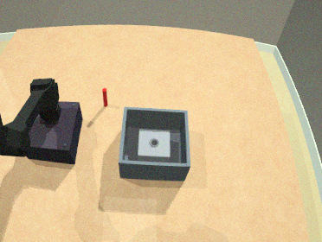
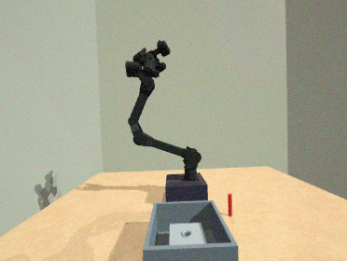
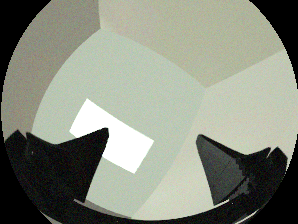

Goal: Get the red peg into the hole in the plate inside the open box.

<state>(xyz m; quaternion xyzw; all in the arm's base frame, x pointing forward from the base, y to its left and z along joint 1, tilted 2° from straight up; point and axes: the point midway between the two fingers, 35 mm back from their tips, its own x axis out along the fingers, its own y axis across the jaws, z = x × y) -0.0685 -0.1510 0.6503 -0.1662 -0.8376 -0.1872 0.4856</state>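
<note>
The red peg is 72 cm below my gripper tip, 28 cm to the left of it and 26 cm ahead of it. Round my gripper tip: pale plate: 72 cm below, 43 cm ahead, 10 cm to the left; grey-blue box: 74 cm below, 43 cm ahead, 10 cm to the left.
</note>
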